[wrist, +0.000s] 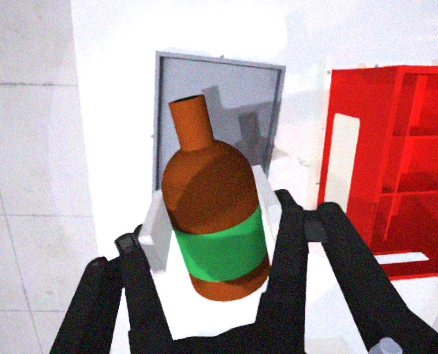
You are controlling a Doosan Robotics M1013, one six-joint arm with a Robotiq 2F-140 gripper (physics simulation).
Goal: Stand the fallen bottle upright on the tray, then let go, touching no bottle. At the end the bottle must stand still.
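Places are measured from the arm's base along level axes (x back, y left, z down), in centimetres.
Pixels of known places: gripper, fingertip midpoint: [211, 193].
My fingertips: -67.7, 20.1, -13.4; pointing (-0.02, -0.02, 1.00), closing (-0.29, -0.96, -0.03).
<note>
For each thing: its middle in the pictures, then the offset to it from my fingertips, as dx, dy, dz. "pt": a spot on its surface instead. Level surfaces: height alone.
- brown bottle at the middle of its body: [210, 195] -0.3, +0.1, -0.9
- grey tray at a spot on its surface: [187, 72] pt -10.0, +3.0, +23.6
- red crate at the middle of its body: [398, 165] +1.4, -29.0, +15.3
- white table top at its surface level: dz +24.1
A brown bottle [212, 195] with a green label stands out large in the middle of the wrist view, its neck toward the top of the view and leaning a little left. My gripper [211, 193] is shut on the bottle, with one pale finger pad at each side of its body. The grey tray [187, 72] lies behind the bottle, with shadows of the bottle and gripper on its surface. The tray's near part is hidden by the bottle and the gripper. The gap between the bottle's base and what lies below cannot be told.
A red crate [354, 95] with compartments and a pale label stands to the right of the tray. The white table top [117, 125] extends around the tray. The tiled floor [40, 150] shows beyond the table's left edge.
</note>
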